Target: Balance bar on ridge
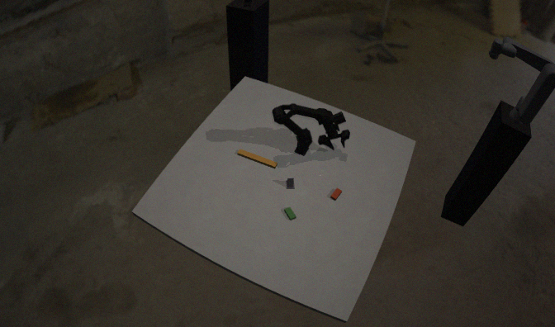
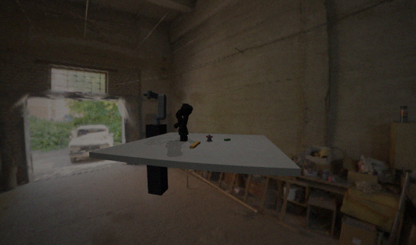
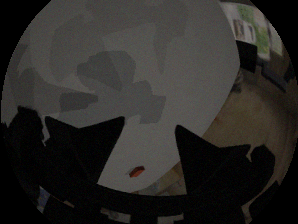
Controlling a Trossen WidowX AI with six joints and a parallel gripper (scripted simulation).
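My gripper tip is now 40 cm to the left of the bar, 26 cm short of it and 4 cm above it. The rest, counted from my gripper tip: green block 50 cm ahead, 7 cm to the right, 4 cm below; then orange-red block 27 cm ahead, 10 cm to the left, 4 cm below.
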